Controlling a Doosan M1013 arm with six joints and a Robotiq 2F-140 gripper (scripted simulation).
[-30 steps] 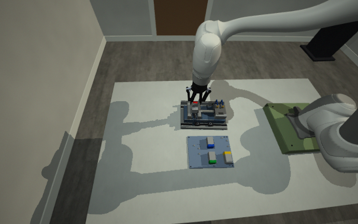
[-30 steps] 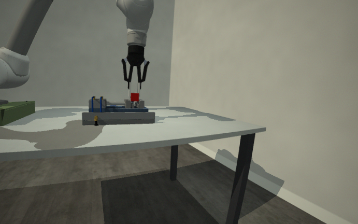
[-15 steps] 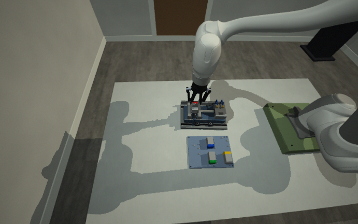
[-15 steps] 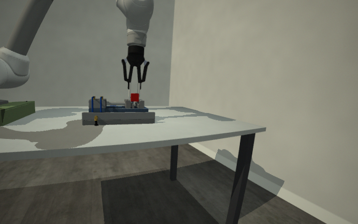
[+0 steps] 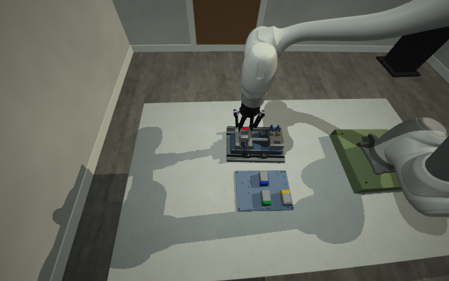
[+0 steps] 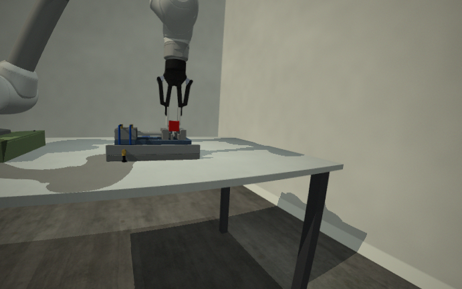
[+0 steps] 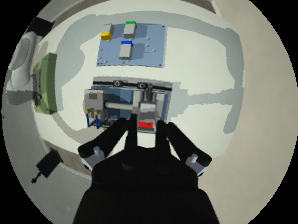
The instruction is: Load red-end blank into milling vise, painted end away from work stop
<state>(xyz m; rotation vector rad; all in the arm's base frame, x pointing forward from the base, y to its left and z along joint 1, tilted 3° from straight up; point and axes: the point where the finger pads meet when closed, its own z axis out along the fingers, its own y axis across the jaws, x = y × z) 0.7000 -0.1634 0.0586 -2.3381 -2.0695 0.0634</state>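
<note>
My hand is 3 cm above the red-ended blank. Also, from my hand: blue-ended blank (20 cm to the left, 12 cm below, 7 cm behind); hose block (16 cm behind, 6 cm below, 3 cm to the left); vise (10 cm below, 7 cm behind, 1 cm to the left).
</note>
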